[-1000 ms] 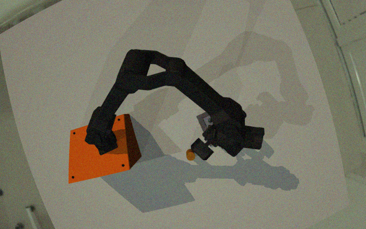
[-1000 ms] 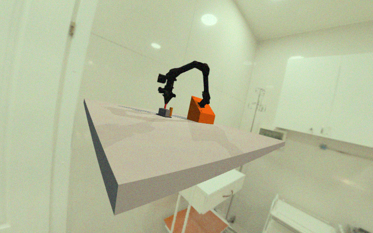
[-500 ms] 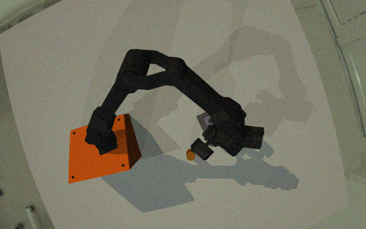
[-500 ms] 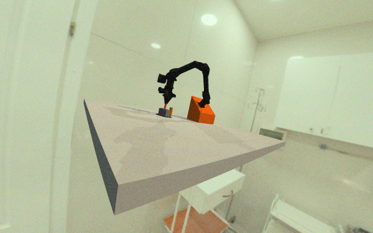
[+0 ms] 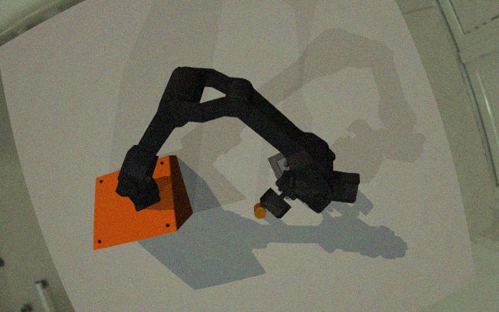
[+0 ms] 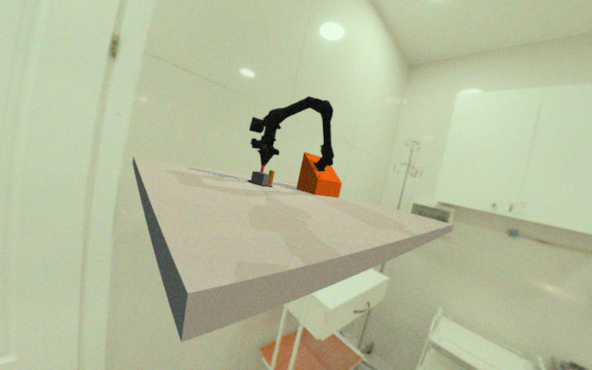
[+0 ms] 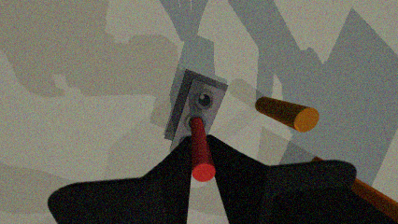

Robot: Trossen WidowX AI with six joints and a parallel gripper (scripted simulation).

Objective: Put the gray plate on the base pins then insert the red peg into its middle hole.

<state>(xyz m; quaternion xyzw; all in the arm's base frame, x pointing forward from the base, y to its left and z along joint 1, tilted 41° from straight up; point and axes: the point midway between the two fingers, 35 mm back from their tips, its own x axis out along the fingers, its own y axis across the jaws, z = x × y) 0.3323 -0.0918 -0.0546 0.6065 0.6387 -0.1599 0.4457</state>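
Now: the red peg right at my gripper tip. Round my gripper tip: plate (50 mm below); orange cylinder (110 mm behind, 60 mm below, 50 mm to the right); gray slab (90 mm below).
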